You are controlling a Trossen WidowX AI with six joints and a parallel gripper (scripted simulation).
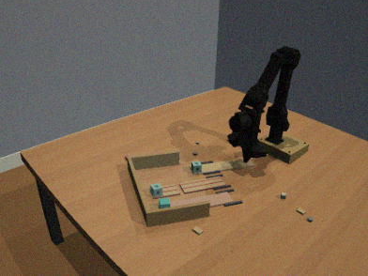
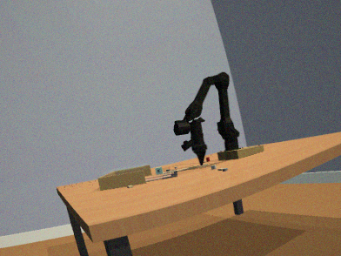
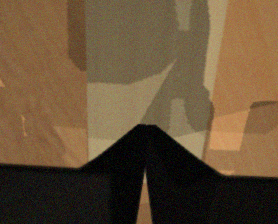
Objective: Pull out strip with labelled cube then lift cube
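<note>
My gripper tip is now 8 cm short of the pale strip and 5 cm to the left of it. Also, from my gripper tip: red piece (15 cm to the right, 15 cm behind, 1 cm above).
</note>
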